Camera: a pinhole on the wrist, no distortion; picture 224 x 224 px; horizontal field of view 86.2 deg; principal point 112.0 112.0 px. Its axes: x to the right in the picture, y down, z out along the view. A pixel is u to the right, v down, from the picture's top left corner.
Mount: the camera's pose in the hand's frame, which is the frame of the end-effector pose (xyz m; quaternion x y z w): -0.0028 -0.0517 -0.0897 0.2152 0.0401 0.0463 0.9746
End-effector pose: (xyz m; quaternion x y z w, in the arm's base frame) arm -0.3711 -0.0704 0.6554 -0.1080 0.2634 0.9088 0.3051
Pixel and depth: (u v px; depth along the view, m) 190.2 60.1 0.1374
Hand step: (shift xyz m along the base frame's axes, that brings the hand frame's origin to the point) 0.0111 0.1573 -0.0969
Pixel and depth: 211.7 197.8 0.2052
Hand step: -0.1533 0.1588 0.0671
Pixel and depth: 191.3 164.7 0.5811
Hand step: -0.3360 0.5060 0.2793
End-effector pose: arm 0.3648 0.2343 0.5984 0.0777 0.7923 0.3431 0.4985
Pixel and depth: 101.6 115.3 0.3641
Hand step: 0.2499 -0.0337 -0.1889
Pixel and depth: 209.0 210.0 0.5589
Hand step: 0.2228 0.6234 -0.3903
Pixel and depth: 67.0 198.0 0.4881
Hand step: 0.5013 0.1943 0.0095
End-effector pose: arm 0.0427 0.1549 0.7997 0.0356 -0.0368 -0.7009 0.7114
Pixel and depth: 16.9 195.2 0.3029
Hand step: -0.0460 0.2274 0.2839
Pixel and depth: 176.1 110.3 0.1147
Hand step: -0.0937 -0.0709 0.0002
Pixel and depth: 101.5 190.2 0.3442
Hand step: -0.0278 0.0158 0.3173
